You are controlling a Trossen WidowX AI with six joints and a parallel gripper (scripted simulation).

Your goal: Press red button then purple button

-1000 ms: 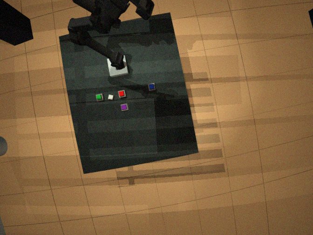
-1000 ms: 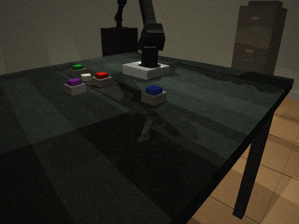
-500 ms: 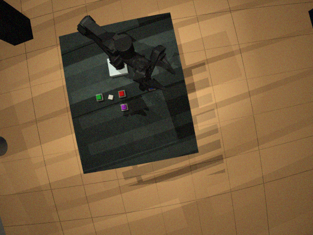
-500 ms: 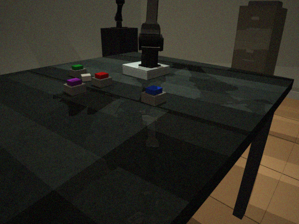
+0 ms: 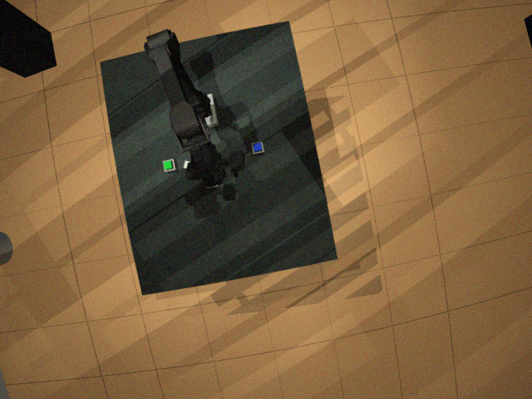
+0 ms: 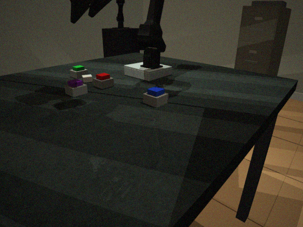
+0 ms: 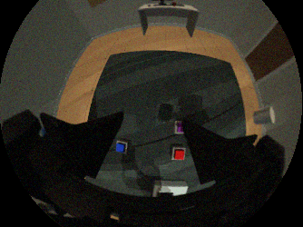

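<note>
My gripper tip is 18 cm above the red button, 12 cm past it and 8 cm to the left of it. Round my gripper tip: blue button (18 cm below, 14 cm to the left, 11 cm behind); then purple button (18 cm below, 9 cm to the right, 2 cm behind); then small pale block (20 cm below, 17 cm to the right, 12 cm behind).
</note>
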